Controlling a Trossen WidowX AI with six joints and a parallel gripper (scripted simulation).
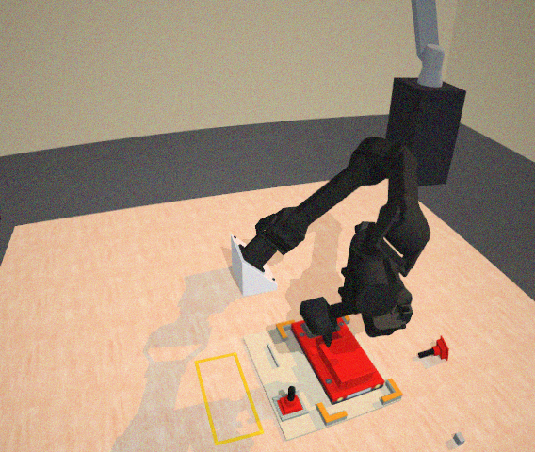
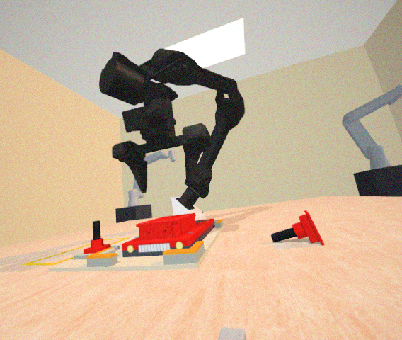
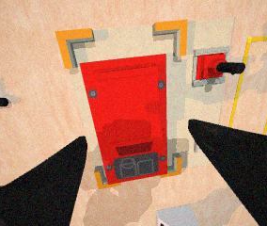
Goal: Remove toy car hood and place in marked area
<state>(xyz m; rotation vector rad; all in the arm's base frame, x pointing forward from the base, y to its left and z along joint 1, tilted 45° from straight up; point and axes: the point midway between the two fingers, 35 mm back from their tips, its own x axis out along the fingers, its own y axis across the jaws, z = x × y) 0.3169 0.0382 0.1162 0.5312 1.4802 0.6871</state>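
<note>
Right now the hood is 6 cm below my gripper tip. The rest, counted from my gripper tip: pale base plate (9 cm below, 3 cm to the right, 2 cm behind).
</note>
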